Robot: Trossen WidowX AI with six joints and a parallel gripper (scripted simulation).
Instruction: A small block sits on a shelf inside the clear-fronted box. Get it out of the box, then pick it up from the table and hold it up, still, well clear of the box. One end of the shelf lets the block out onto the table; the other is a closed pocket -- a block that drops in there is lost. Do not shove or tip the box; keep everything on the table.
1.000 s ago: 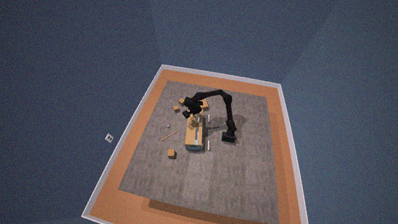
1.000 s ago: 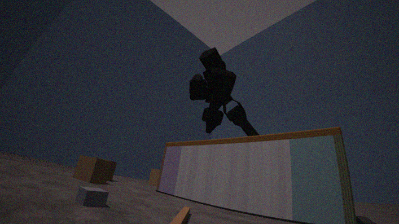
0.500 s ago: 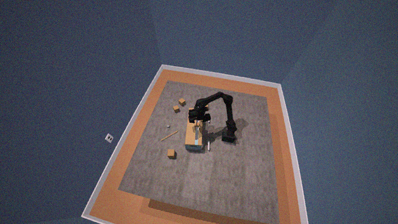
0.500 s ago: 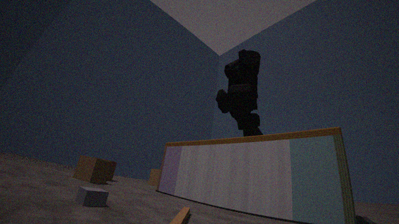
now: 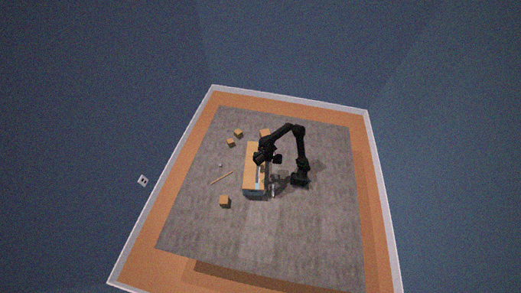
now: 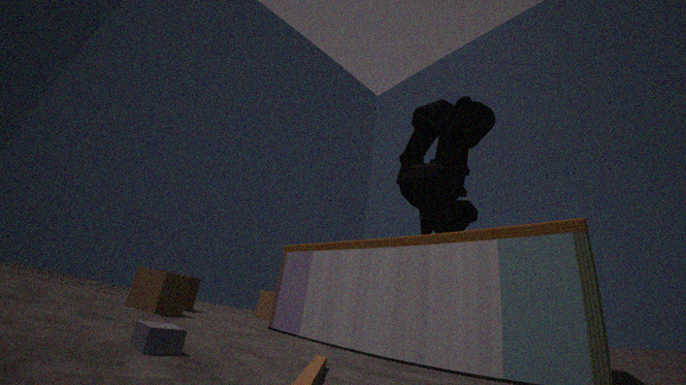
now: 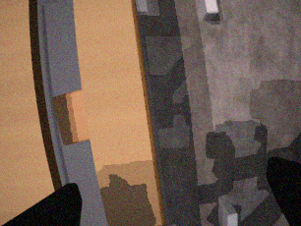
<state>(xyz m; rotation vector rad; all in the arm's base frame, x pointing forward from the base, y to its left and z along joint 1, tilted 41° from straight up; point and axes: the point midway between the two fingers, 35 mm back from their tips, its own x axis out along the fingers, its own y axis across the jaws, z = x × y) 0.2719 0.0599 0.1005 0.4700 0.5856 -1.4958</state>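
Now: the long box 100 mm below my gripper tip and 40 mm ahead of it. Also, from my gripper tip: grey cube: 350 mm ahead, 150 mm below; stick: 310 mm ahead, 160 mm below, 100 mm to the left; orange block: 70 mm below, 60 mm ahead, 20 mm to the right.
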